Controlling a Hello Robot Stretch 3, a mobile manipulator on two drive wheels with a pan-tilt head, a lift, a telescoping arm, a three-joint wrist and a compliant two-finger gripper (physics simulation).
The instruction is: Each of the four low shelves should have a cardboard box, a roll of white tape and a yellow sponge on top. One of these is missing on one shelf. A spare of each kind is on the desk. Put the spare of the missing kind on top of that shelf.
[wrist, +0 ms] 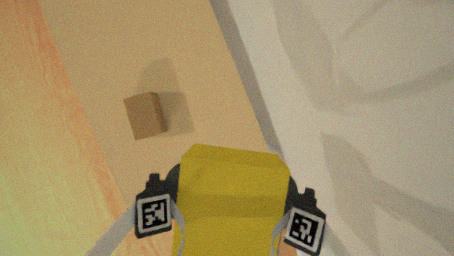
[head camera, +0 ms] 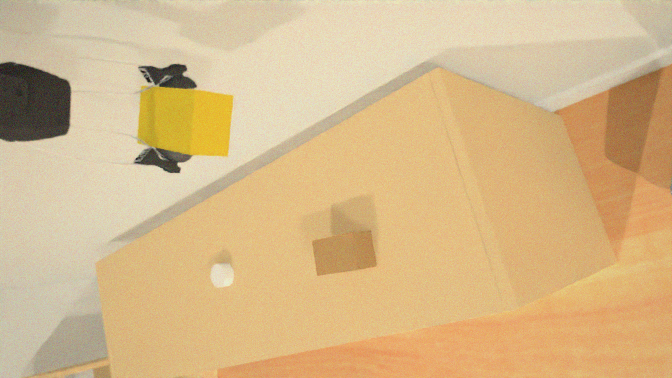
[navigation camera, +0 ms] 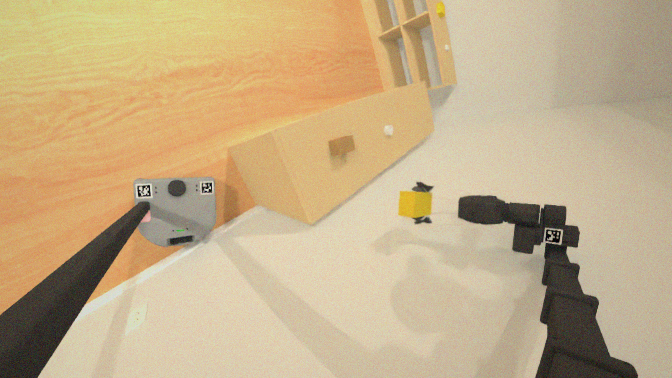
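Where they show: gripper, fingertip midpoint: (wrist: 230, 185); robot's base, link origin: (navigation camera: 176, 187).
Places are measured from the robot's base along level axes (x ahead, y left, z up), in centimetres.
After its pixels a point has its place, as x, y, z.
Observation:
My gripper (head camera: 167, 120) @[0.2, -52.6, 96.3] (navigation camera: 421, 204) @[0.2, -52.6, 96.3] (wrist: 230, 185) @[0.2, -52.6, 96.3] is shut on a yellow sponge (head camera: 210, 122) @[0.5, -45.5, 98.7] (navigation camera: 414, 204) @[0.9, -45.6, 100.6] (wrist: 230, 182) @[0.3, -54.4, 100.9], with one finger on each side of it. In the head view the sponge appears against the wall, past the long edge of a low shelf (head camera: 410, 200) @[8.5, -45.2, 61.1] (navigation camera: 295, 165) @[10.2, -36.1, 61.1] (wrist: 90, 30) @[33.4, -74.3, 61.1]. A cardboard box (head camera: 345, 253) @[18.0, -53.3, 66.1] (navigation camera: 341, 145) @[18.1, -53.0, 66.1] (wrist: 144, 116) @[18.2, -55.6, 66.0] and a roll of white tape (head camera: 222, 275) @[29.4, -87.9, 63.5] (navigation camera: 388, 130) @[29.2, -87.7, 63.5] stand apart on top of that shelf. The desk with the spares does not show in these views.
A second low shelf (navigation camera: 448, 67) @[102.3, -186.0, 61.1] with open compartments stands beyond the first. It bears a yellow sponge (navigation camera: 440, 9) @[145.5, -165.5, 64.2] and a small white roll of tape (navigation camera: 447, 47) @[117.5, -179.3, 63.3]. The robot's base (navigation camera: 195, 210) @[-10.1, -7.3, 16.2] stands on the wooden floor near the first shelf's end, beside the wall (navigation camera: 280, 300) @[-25.2, -20.2, 79.0].

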